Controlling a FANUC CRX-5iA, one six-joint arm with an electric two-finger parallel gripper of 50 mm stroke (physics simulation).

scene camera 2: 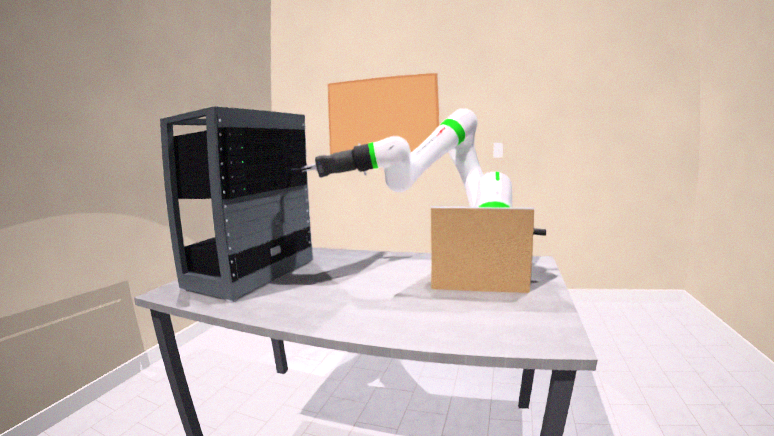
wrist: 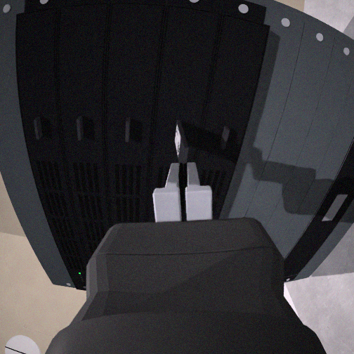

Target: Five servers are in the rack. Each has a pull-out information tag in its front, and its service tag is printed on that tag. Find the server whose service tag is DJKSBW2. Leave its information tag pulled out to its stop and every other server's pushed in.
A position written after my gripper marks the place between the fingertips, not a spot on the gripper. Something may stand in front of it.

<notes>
In view: my gripper point(scene camera 2: 302, 169) and a rack point(scene camera 2: 242, 162).
The rack shows as well in the wrist view point(wrist: 152, 90). My gripper shows as well in the wrist view point(wrist: 183, 177).
</notes>
